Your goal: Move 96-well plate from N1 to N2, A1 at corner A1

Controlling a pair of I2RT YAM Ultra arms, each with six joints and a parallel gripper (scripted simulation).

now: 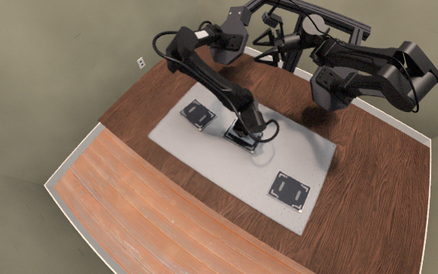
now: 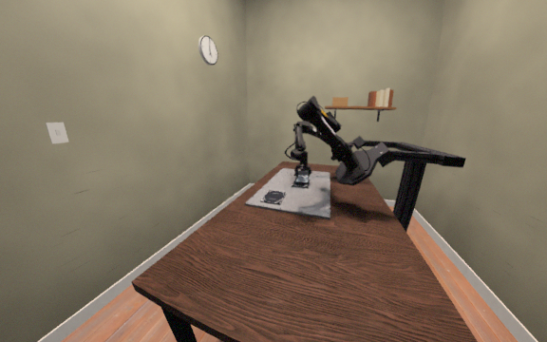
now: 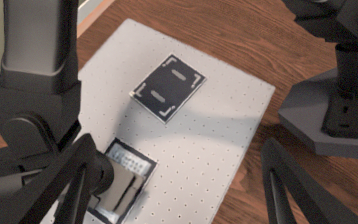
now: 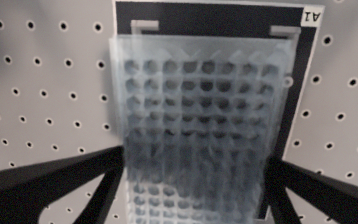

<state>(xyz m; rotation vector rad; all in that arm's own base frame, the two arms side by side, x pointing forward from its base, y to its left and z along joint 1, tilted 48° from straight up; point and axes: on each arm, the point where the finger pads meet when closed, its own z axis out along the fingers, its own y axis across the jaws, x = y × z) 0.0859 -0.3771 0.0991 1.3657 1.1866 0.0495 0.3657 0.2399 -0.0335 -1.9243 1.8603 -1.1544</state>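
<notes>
Right now the black plate nest is 10 mm ahead of my right hand and 40 mm below it. The rest, counted from my right hand: clear 96-well plate (10 mm below); then white corner label (60 mm ahead, 80 mm to the left, 40 mm below).
</notes>
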